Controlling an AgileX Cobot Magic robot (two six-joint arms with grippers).
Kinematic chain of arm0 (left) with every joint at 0, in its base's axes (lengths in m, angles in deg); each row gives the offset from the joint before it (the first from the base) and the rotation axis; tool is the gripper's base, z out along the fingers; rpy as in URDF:
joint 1: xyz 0 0 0.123 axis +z
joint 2: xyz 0 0 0 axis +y
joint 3: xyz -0.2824 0 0.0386 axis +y
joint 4: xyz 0.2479 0 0.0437 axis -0.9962 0 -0.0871
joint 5: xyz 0 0 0 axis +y
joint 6: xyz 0.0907 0 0.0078 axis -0.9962 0 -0.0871
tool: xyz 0 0 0 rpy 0 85 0
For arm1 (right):
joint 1: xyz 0 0 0.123 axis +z
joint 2: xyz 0 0 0 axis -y
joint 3: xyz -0.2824 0 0.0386 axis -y
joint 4: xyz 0.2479 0 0.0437 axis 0.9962 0 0.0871
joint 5: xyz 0 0 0 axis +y
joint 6: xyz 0.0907 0 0.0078 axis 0.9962 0 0.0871
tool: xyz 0 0 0 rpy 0 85 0
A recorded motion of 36 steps. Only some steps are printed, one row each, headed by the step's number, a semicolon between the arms.
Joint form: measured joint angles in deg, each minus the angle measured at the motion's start. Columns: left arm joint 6, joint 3, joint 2, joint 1, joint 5, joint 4; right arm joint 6, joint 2, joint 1, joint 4, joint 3, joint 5.
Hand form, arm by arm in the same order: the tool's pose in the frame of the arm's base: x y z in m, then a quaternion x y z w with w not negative. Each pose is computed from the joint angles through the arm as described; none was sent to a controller.
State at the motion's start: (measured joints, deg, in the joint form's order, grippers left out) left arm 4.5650 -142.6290 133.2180 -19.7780 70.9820 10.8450; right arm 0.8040 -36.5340 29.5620 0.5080 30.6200 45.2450
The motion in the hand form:
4: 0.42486 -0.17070 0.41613 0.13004 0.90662 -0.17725 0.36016; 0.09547 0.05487 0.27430 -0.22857 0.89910 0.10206 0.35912
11: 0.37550 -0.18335 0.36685 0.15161 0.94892 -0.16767 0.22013; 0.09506 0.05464 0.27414 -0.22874 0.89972 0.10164 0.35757
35: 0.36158 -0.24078 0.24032 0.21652 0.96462 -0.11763 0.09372; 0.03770 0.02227 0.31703 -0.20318 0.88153 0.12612 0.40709
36: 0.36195 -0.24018 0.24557 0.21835 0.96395 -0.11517 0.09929; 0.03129 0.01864 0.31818 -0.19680 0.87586 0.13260 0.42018
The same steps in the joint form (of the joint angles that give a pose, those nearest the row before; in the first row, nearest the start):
4: -0.25 -0.64 -11.98 0.00 0.00 0.45; 0.00 0.00 0.00 0.04 0.00 0.00
11: -0.25 27.58 -23.75 -3.66 0.00 1.82; 0.00 0.06 0.00 0.04 0.00 0.26
35: -1.51 42.85 -16.47 -11.97 -7.32 -0.61; 2.77 15.64 0.01 0.04 7.54 16.58
36: -1.44 42.17 -16.78 -11.97 -6.87 -1.15; 3.41 17.74 0.00 0.04 7.54 16.84

